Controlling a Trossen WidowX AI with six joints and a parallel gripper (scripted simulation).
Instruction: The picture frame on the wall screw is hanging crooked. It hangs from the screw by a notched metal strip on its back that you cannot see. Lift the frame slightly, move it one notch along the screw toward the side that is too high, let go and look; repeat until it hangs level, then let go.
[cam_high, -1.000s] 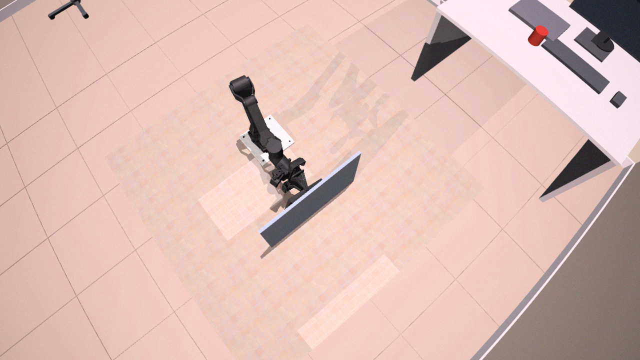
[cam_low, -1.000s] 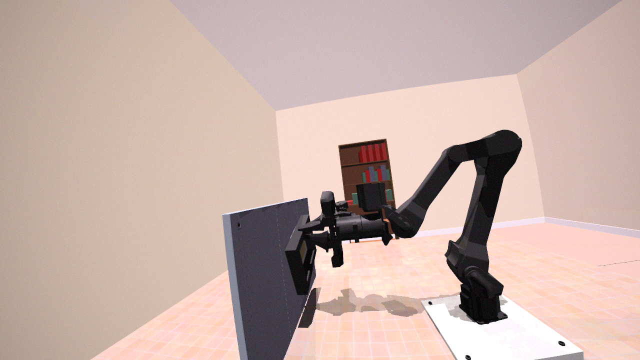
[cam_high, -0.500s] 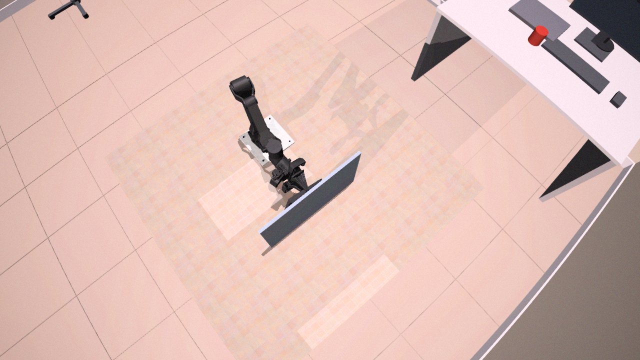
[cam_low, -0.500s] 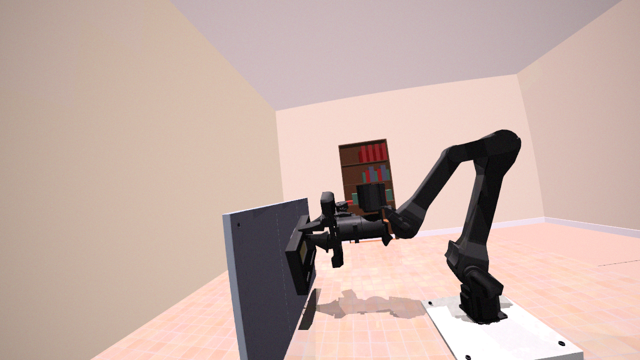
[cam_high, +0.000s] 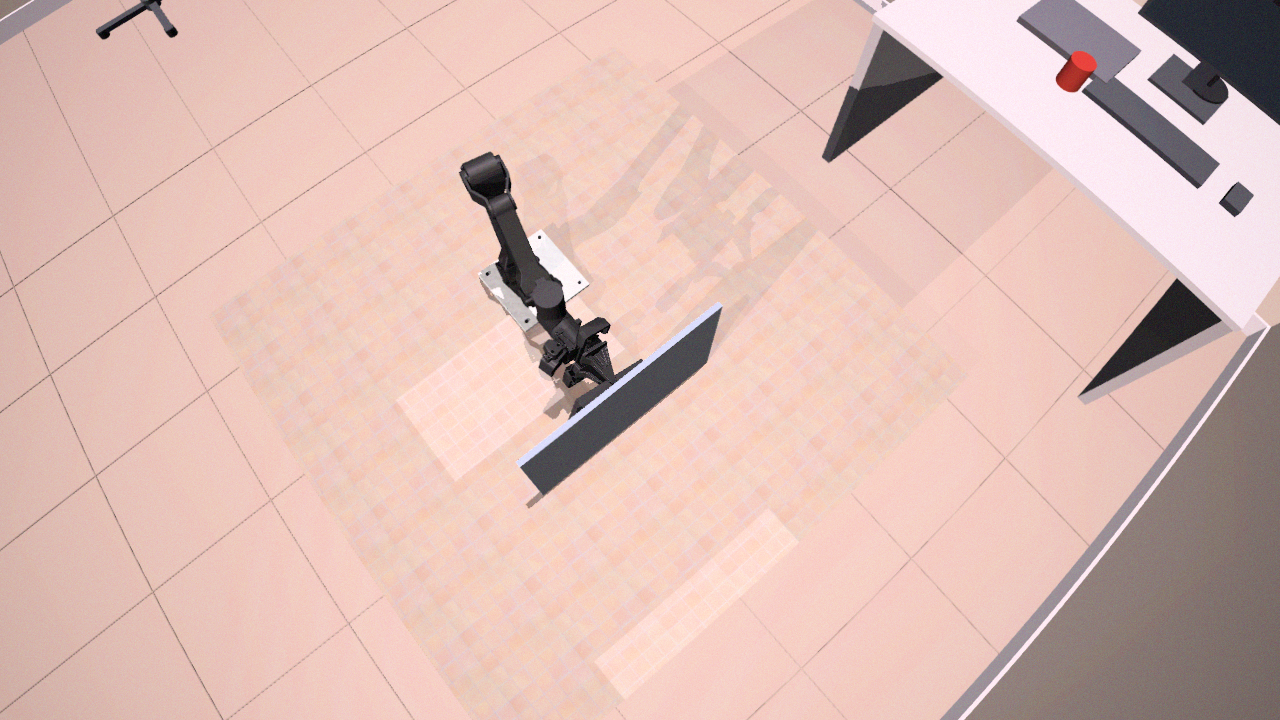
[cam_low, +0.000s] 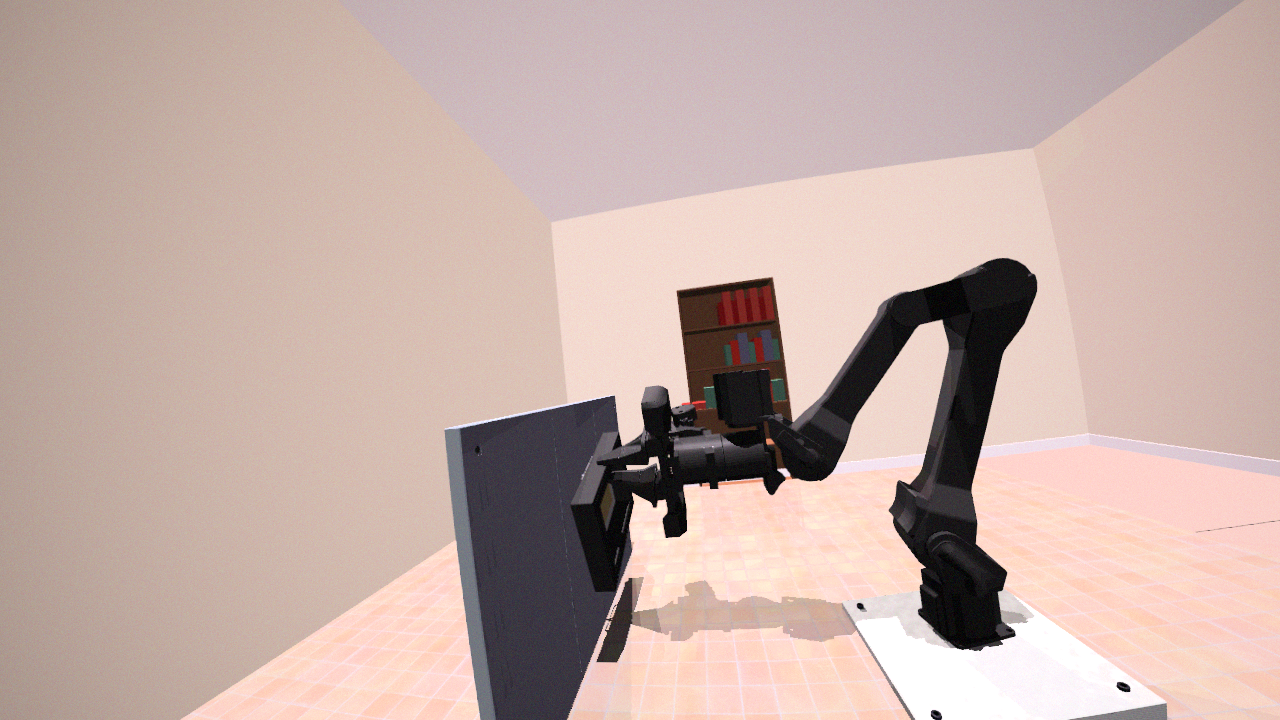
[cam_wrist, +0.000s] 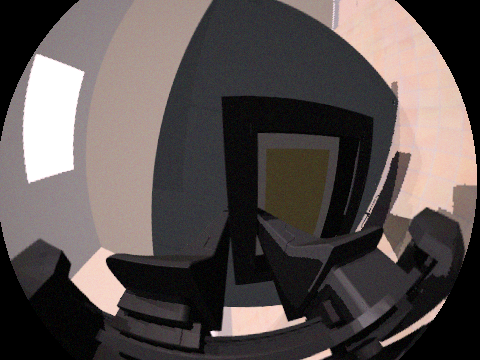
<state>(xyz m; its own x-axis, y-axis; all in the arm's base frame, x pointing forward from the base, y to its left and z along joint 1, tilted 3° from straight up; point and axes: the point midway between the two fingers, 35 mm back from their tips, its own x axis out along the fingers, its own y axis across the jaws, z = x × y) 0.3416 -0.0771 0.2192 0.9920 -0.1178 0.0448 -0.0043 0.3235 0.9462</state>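
Now: gripper tip 50 mm above the picture frame and 20 mm to the left of it. Also, from my gripper tip: wall panel 60 mm below, 20 mm ahead.
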